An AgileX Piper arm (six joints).
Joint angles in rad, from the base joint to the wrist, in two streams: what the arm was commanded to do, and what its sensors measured. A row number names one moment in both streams.
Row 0, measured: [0.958 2.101 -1.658 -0.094 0.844 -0.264]
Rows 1 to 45, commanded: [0.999 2.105 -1.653 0.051 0.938 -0.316]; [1.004 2.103 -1.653 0.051 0.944 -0.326]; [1.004 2.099 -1.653 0.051 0.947 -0.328]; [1.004 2.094 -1.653 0.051 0.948 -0.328]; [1.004 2.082 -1.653 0.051 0.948 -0.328]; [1.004 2.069 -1.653 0.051 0.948 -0.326]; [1.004 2.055 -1.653 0.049 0.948 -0.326]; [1.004 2.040 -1.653 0.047 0.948 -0.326]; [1.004 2.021 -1.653 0.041 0.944 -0.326]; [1.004 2.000 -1.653 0.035 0.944 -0.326]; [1.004 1.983 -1.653 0.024 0.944 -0.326]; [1.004 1.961 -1.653 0.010 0.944 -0.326]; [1.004 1.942 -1.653 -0.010 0.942 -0.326]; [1.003 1.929 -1.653 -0.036 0.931 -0.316]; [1.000 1.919 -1.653 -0.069 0.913 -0.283]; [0.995 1.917 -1.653 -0.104 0.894 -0.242]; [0.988 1.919 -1.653 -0.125 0.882 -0.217]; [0.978 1.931 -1.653 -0.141 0.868 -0.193]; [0.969 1.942 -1.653 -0.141 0.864 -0.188]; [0.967 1.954 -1.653 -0.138 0.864 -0.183]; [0.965 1.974 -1.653 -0.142 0.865 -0.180]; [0.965 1.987 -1.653 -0.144 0.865 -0.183]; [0.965 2.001 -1.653 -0.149 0.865 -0.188]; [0.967 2.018 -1.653 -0.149 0.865 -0.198]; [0.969 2.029 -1.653 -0.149 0.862 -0.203]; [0.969 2.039 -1.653 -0.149 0.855 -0.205]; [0.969 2.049 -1.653 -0.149 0.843 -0.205]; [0.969 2.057 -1.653 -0.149 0.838 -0.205]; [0.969 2.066 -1.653 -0.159 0.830 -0.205]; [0.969 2.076 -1.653 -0.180 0.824 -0.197]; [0.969 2.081 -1.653 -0.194 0.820 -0.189]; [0.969 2.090 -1.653 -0.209 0.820 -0.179]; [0.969 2.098 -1.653 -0.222 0.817 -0.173]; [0.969 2.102 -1.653 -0.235 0.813 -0.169]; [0.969 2.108 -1.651 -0.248 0.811 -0.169]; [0.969 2.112 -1.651 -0.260 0.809 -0.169]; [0.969 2.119 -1.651 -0.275 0.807 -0.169]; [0.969 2.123 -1.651 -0.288 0.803 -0.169]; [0.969 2.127 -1.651 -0.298 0.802 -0.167]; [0.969 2.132 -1.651 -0.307 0.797 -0.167]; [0.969 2.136 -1.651 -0.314 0.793 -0.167]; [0.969 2.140 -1.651 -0.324 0.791 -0.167]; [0.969 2.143 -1.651 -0.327 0.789 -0.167]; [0.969 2.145 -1.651 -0.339 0.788 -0.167]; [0.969 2.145 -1.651 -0.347 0.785 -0.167]
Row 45, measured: [0.970 2.134 -1.653 -0.313 0.797 -0.174]
